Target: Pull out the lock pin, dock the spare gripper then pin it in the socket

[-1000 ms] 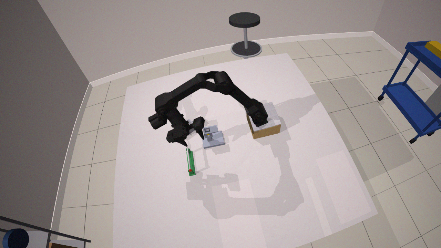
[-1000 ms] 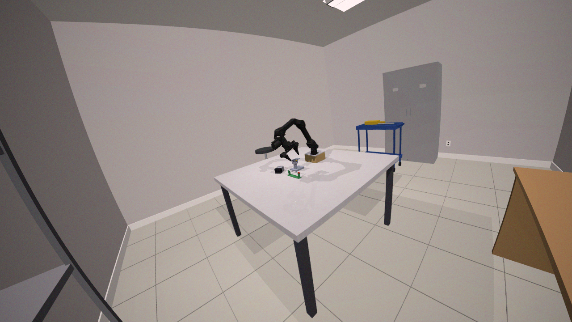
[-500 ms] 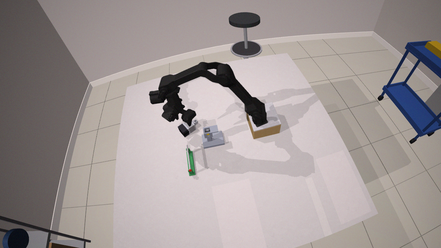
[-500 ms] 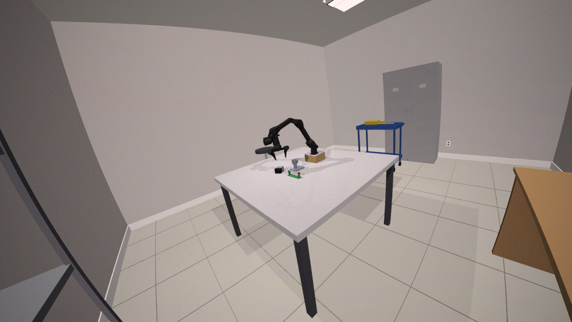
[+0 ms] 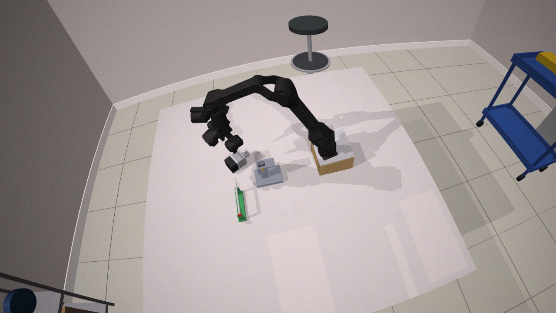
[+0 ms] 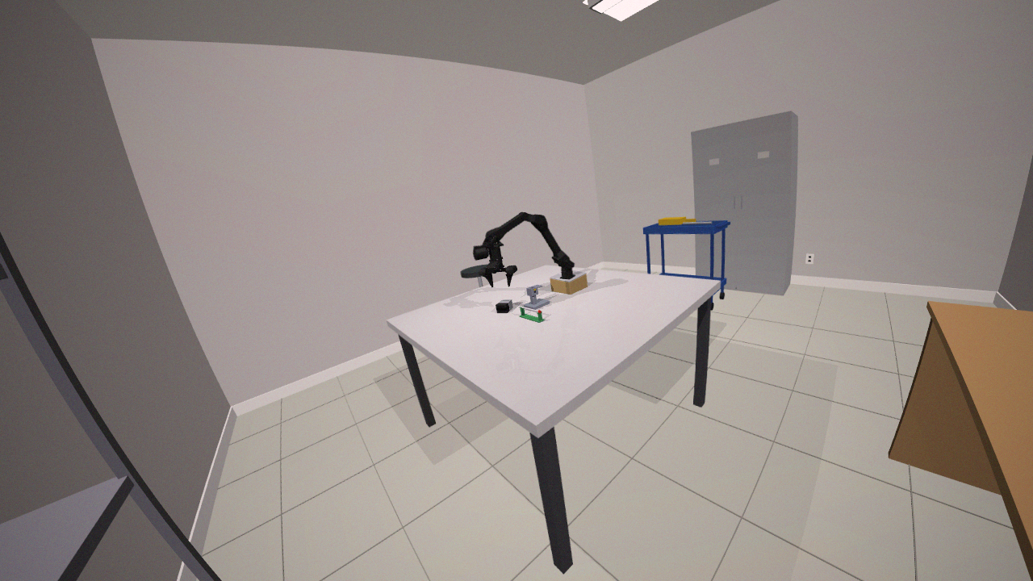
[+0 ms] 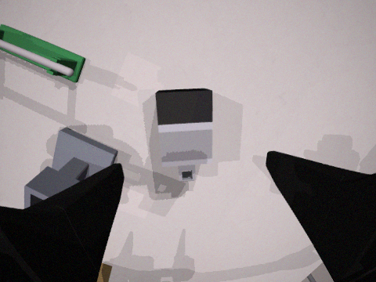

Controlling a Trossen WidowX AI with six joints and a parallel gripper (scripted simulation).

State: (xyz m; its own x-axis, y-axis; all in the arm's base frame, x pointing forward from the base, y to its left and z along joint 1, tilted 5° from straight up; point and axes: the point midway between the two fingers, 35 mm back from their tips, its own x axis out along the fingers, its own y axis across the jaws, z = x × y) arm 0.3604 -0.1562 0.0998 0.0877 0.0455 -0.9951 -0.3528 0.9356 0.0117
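My gripper tip is 2 cm past the spare gripper, 1 cm to the left of it and 10 cm above it. The rest, counted from my gripper tip: green pin rest 3 cm ahead, 21 cm to the left, 10 cm below; then grey mount 11 cm behind, 12 cm to the left, 7 cm below.
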